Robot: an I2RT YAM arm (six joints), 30 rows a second.
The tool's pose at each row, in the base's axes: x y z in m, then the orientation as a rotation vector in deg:
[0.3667 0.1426 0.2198 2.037 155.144 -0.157]
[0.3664 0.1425 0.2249 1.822 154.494 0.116]
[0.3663 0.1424 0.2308 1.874 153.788 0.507]
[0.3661 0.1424 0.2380 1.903 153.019 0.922]
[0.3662 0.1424 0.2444 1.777 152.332 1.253]
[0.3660 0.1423 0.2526 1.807 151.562 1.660]
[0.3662 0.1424 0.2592 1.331 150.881 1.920]
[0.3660 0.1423 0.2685 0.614 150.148 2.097]
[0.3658 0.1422 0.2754 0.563 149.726 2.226]
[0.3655 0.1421 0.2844 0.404 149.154 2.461]
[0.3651 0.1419 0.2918 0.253 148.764 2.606]
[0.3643 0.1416 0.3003 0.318 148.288 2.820]
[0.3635 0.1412 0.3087 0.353 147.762 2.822]
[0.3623 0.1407 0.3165 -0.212 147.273 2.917]
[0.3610 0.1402 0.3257 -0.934 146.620 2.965]
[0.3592 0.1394 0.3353 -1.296 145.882 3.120]
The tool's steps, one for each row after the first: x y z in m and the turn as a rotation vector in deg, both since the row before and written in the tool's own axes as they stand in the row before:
[-0.0019 -0.0001 -0.0048 -0.233 -0.650 -0.103]
[-0.0025 -0.0001 -0.0054 -0.276 -0.701 0.105]
[-0.0030 0.0001 -0.0065 -0.299 -0.763 0.094]
[-0.0030 0.0001 -0.0057 -0.267 -0.683 -0.030]
[-0.0036 0.0001 -0.0074 -0.296 -0.763 0.094]
[-0.0033 0.0003 -0.0057 -0.283 -0.676 -0.293]
[-0.0043 0.0002 -0.0082 -0.271 -0.727 -0.482]
[-0.0033 0.0001 -0.0061 -0.107 -0.420 -0.015]
[-0.0043 0.0002 -0.0079 -0.207 -0.567 -0.074]
[-0.0034 0.0000 -0.0066 -0.139 -0.386 -0.084]
[-0.0037 0.0000 -0.0077 -0.147 -0.473 0.083]
[-0.0037 -0.0001 -0.0076 -0.002 -0.526 0.018]
[-0.0031 -0.0002 -0.0073 -0.193 -0.480 -0.392]
[-0.0039 -0.0002 -0.0085 -0.195 -0.640 -0.519]
[-0.0038 -0.0004 -0.0090 -0.197 -0.728 -0.242]

